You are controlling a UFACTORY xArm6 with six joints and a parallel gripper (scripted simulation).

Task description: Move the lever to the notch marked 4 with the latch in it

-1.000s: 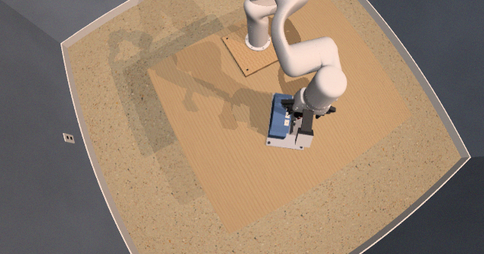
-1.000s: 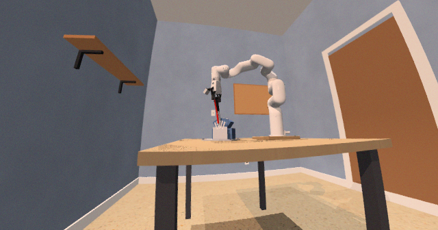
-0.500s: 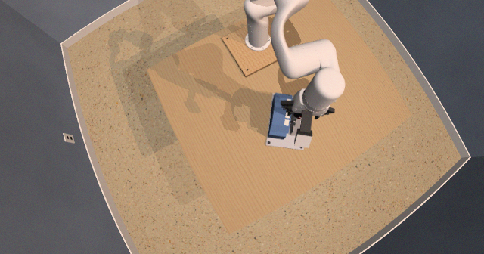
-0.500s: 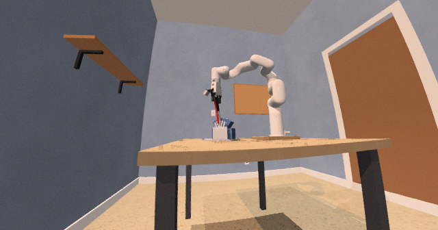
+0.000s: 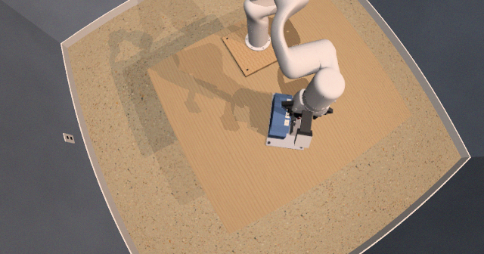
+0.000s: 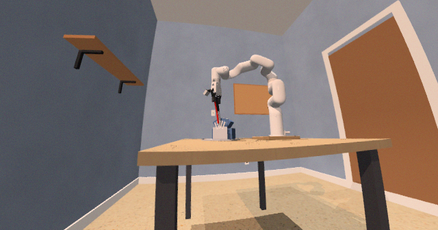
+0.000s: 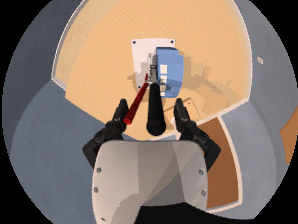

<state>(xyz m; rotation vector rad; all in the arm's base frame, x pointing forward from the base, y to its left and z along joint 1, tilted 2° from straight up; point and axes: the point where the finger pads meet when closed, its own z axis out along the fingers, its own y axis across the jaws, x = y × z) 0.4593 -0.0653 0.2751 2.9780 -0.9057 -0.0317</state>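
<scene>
The red bar is 110 mm below my hand and 20 mm to the left of it.
</scene>
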